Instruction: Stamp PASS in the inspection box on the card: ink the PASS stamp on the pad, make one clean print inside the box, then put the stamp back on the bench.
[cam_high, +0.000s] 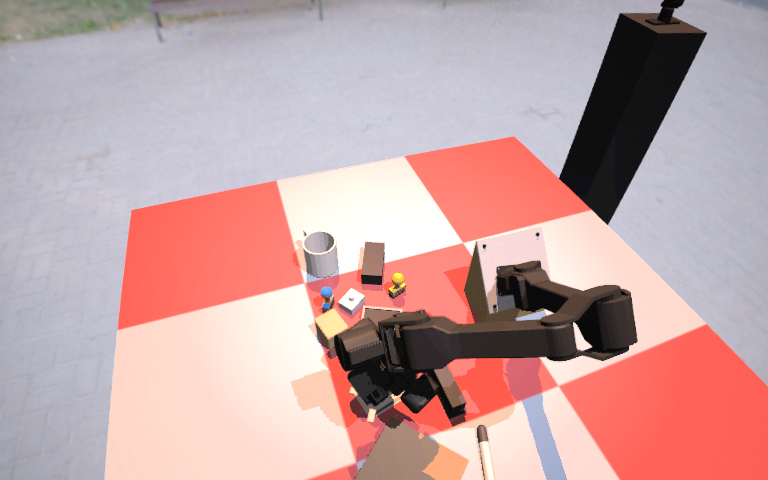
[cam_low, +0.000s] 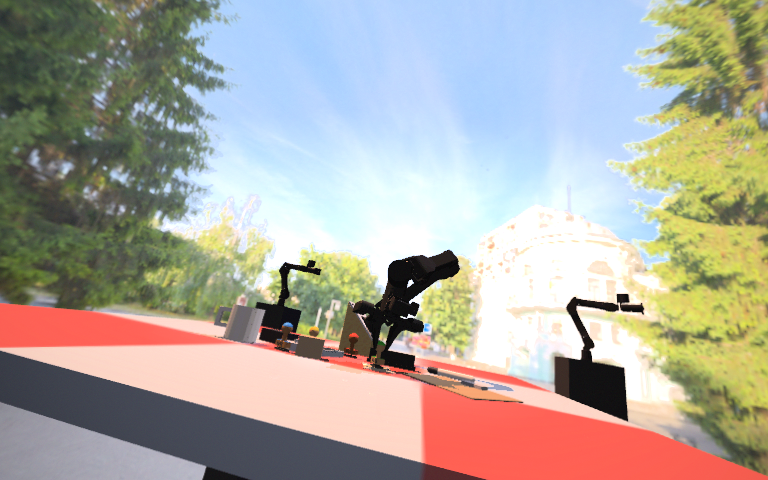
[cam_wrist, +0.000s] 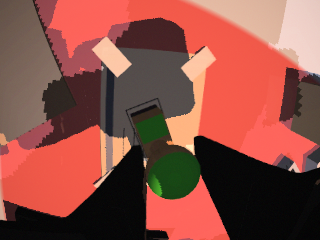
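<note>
My gripper tip is now 40 mm above the card. Also, from my gripper tip: red-knobbed stamp: 120 mm behind, 120 mm to the right, 20 mm below; green-knobbed PASS stamp: 10 mm behind, 20 mm below; dark bar: 120 mm behind, 10 mm to the left, 30 mm below.
</note>
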